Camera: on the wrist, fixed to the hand. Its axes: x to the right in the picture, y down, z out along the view.
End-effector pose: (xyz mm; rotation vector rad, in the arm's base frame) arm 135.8 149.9 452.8 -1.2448 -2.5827 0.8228
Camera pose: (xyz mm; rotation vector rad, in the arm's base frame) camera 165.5 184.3 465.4 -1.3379 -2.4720 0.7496
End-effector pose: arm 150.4 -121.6 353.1 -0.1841 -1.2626 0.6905
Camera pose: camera 172.2 -85.7 331.7 -0.2565 -1.1600 0.7271
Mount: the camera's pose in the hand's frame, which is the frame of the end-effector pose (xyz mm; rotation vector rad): 6.0 30.5 -35.4 0.0017 0.1047 0.0632
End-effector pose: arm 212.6 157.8 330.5 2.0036 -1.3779 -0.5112
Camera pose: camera 216.7 155.1 377.3 1.9529 -1.3730 -0.3716
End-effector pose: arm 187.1 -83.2 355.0 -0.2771 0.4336 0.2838
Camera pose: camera 169.2 -65.1 315.3 -0.2777 0.5466 0.3317
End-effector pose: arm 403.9 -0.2 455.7 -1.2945 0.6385 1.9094
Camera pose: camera 398.4 -43.1 437.1 -1.3955 0.7420 1.9006
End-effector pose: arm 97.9 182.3 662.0 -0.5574 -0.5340 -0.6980
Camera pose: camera 133.0 176.7 631.0 -0.5309 -0.4176 -0.6628
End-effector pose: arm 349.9 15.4 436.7 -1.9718 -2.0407 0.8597
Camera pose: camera 393.2 29.7 448.4 -2.0448 -1.9295 0.7530
